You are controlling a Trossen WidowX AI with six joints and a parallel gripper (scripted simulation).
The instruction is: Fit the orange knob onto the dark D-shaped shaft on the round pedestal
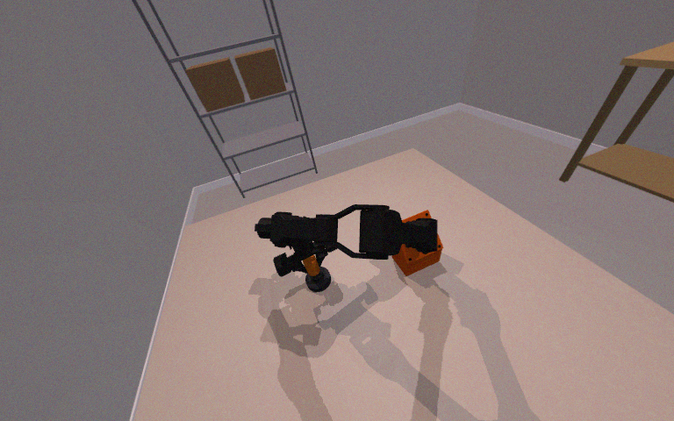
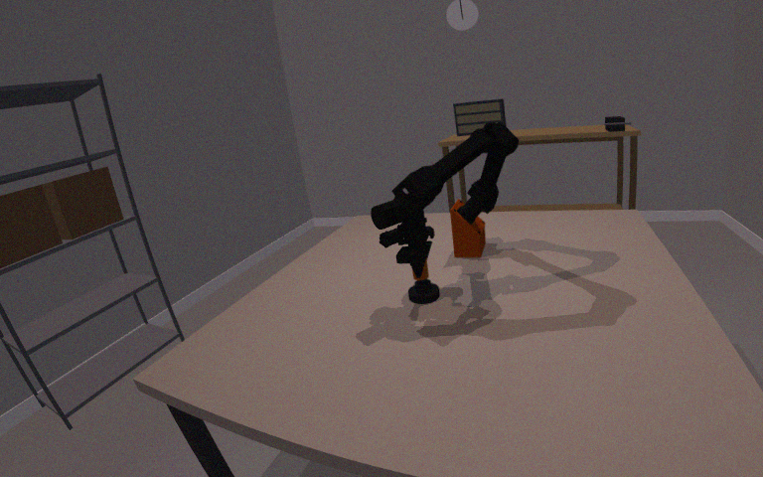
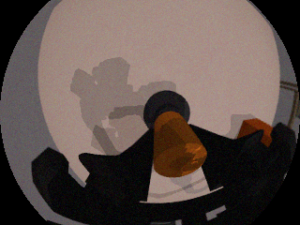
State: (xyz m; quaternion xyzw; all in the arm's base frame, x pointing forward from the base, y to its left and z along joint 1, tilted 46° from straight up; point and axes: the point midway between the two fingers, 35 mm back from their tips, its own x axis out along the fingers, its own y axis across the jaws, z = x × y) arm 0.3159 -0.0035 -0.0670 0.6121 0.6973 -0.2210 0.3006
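Now: gripper tip 20 mm below the orange knob. Round my gripper tip: dark round pedestal: 40 mm below.
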